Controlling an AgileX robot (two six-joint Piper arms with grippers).
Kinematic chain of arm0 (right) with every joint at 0, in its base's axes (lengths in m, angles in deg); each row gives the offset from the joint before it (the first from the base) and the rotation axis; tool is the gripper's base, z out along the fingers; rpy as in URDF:
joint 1: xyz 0 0 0.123 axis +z
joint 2: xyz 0 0 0 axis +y
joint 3: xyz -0.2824 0 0.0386 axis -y
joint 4: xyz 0.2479 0 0.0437 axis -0.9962 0 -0.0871
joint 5: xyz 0 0 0 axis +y
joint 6: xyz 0.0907 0 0.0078 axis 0.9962 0 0.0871
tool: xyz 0 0 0 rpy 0 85 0
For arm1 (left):
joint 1: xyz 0 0 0.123 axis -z
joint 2: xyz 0 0 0 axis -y
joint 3: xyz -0.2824 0 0.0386 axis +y
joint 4: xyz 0.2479 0 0.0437 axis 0.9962 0 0.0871
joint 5: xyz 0 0 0 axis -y
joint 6: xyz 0.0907 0 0.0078 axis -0.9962 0 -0.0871
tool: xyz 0 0 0 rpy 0 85 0
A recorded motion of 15 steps. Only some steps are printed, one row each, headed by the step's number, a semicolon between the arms.
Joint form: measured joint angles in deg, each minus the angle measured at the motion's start. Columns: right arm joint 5, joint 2, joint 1, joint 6, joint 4, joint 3; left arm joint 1, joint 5, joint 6, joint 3, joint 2, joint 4.
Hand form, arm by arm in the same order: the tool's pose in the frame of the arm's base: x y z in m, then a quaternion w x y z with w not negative. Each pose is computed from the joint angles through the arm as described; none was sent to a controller.
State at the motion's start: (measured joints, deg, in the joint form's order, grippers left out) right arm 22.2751 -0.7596 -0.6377 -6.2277 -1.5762 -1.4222; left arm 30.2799 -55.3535 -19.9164 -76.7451 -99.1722 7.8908
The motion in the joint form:
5: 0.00 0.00 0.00 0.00 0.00 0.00; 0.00 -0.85 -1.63 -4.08 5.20 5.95
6: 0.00 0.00 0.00 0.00 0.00 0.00; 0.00 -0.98 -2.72 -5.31 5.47 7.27
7: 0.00 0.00 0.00 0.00 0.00 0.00; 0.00 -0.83 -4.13 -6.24 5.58 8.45
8: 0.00 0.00 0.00 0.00 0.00 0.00; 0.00 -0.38 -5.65 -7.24 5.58 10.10
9: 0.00 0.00 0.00 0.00 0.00 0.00; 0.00 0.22 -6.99 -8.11 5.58 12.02
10: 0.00 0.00 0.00 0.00 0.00 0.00; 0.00 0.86 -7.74 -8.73 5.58 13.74
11: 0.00 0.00 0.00 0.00 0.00 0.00; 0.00 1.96 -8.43 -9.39 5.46 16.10
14: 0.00 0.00 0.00 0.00 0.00 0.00; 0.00 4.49 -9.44 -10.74 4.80 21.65
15: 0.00 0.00 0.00 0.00 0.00 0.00; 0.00 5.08 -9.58 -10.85 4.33 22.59
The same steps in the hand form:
5: 0.0521 0.0004 0.1705 0.58781 -0.03221 0.80801 -0.02353; 0.3105 -0.1603 0.3083 0.22828 0.46180 0.85178 0.09539
6: 0.0521 0.0004 0.1705 0.58781 -0.03221 0.80801 -0.02353; 0.3122 -0.1593 0.3165 0.23930 0.47014 0.84263 0.10812
7: 0.0521 0.0004 0.1705 0.58781 -0.03221 0.80801 -0.02353; 0.3140 -0.1587 0.3225 0.24813 0.48093 0.83224 0.12046
8: 0.0521 0.0004 0.1705 0.58781 -0.03221 0.80801 -0.02353; 0.3167 -0.1580 0.3286 0.25864 0.49310 0.81927 0.13691
9: 0.0521 0.0004 0.1705 0.58781 -0.03221 0.80801 -0.02353; 0.3195 -0.1571 0.3344 0.26897 0.50428 0.80575 0.15530
10: 0.0521 0.0004 0.1705 0.58781 -0.03221 0.80801 -0.02353; 0.3219 -0.1563 0.3390 0.27793 0.51115 0.79519 0.17075
11: 0.0521 0.0004 0.1705 0.58781 -0.03221 0.80801 -0.02353; 0.3254 -0.1555 0.3437 0.28949 0.51871 0.78146 0.19093
14: 0.0521 0.0004 0.1705 0.58781 -0.03221 0.80801 -0.02353; 0.3342 -0.1548 0.3519 0.31072 0.53316 0.75058 0.23627
15: 0.0521 0.0004 0.1705 0.58781 -0.03221 0.80801 -0.02353; 0.3369 -0.1556 0.3506 0.31164 0.53694 0.74524 0.24329

